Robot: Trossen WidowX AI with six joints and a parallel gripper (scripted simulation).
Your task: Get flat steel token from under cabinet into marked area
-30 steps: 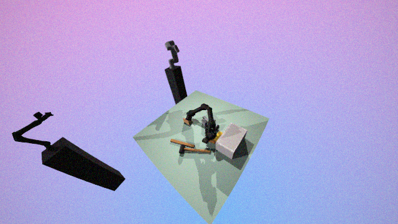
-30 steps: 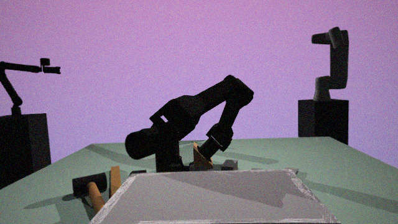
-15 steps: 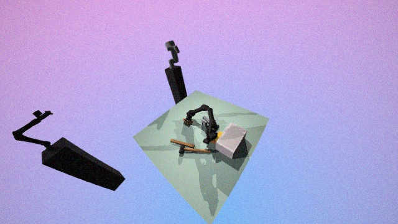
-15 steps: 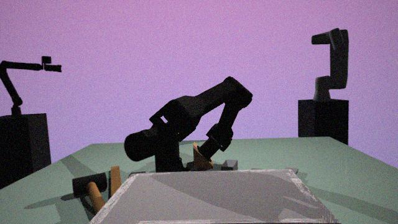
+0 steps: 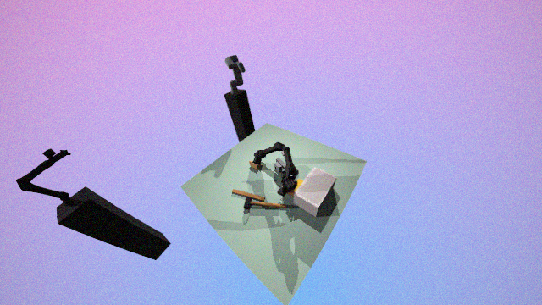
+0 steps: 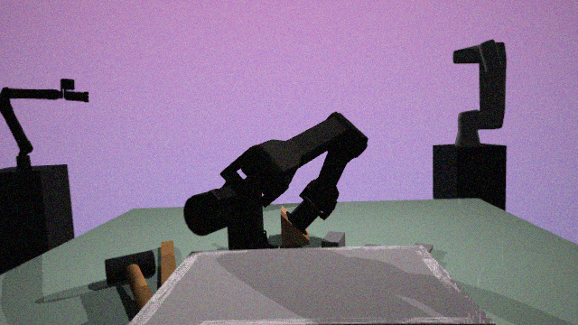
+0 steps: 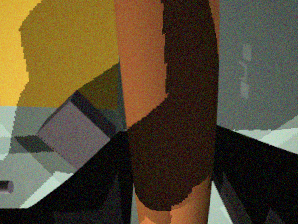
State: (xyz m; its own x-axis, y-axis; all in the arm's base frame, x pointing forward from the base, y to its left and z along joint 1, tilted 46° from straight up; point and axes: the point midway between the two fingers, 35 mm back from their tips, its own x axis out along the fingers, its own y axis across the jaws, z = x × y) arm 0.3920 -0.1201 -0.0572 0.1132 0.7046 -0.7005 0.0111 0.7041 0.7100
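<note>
My gripper tip is now 18 cm to the right of the grey block, 18 cm past it and 3 cm below it. The rest, counted from my gripper tip: grey tool 37 cm to the left, 19 cm behind; then small grey piece 4 cm to the left, 1 cm ahead; then flat wooden stick 27 cm behind, 18 cm to the right.
</note>
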